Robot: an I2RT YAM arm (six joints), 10 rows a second.
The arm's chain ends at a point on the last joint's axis. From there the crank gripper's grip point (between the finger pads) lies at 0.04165 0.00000 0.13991 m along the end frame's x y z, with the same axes.
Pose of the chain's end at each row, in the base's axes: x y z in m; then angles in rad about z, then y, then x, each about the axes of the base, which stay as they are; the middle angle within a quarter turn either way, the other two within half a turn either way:
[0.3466 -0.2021 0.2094 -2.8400 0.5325 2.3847]
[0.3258 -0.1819 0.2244 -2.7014 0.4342 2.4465]
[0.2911 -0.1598 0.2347 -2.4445 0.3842 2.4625]
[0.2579 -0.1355 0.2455 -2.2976 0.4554 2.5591]
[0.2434 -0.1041 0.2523 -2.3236 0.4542 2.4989]
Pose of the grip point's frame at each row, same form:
[0.3834 -0.2897 0.0986 -2.8400 0.5325 2.3847]
[0.3505 -0.2597 0.1034 -2.7014 0.4342 2.4465]
[0.3139 -0.2280 0.1077 -2.4445 0.3842 2.4625]
[0.2946 -0.1853 0.1133 -2.2976 0.4554 2.5591]
[0.2792 -0.1626 0.1234 -2.3236 0.4542 2.4989]

